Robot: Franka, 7 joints.
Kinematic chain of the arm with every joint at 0, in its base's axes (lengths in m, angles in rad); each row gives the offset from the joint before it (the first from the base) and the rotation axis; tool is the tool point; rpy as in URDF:
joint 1: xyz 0 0 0.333 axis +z
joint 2: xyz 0 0 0 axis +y
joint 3: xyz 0 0 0.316 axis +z
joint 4: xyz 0.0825 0 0 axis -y
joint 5: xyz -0.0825 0 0.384 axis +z
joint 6: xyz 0 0 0 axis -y
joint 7: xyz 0.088 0 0 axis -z
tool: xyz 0 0 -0.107 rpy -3.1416 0 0
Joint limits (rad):
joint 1: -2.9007..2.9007
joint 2: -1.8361..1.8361
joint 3: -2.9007..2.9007
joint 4: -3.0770..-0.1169
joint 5: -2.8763..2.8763
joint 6: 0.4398..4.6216
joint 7: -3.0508..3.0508
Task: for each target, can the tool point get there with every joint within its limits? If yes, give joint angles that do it. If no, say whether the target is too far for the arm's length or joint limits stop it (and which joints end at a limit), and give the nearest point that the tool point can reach.
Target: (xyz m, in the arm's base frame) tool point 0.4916 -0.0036 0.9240
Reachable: yes | joints -0.8010 -0.1383 0.7752 -1.2343 -1.0429 2.0617 -2.5121
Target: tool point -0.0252 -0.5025 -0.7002
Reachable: no: too far | nearest point -0.0207 -0.4128 -0.3446 | short by 0.367 m
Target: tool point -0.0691 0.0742 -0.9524
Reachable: no: too far | nearest point -0.1352 0.1452 -0.3539 | short by 0.606 m
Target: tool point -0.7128 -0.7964 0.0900
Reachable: no: too far | nearest point -0.5579 -0.6233 0.1428 | short by 0.238 m
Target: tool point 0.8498 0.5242 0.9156
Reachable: no: too far | nearest point 0.6306 0.3890 0.7654 | short by 0.298 m
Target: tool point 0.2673 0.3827 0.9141
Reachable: yes | joints 0.3999 0.9687 2.0835 -0.6461 0.8663 1.1946 2.2141
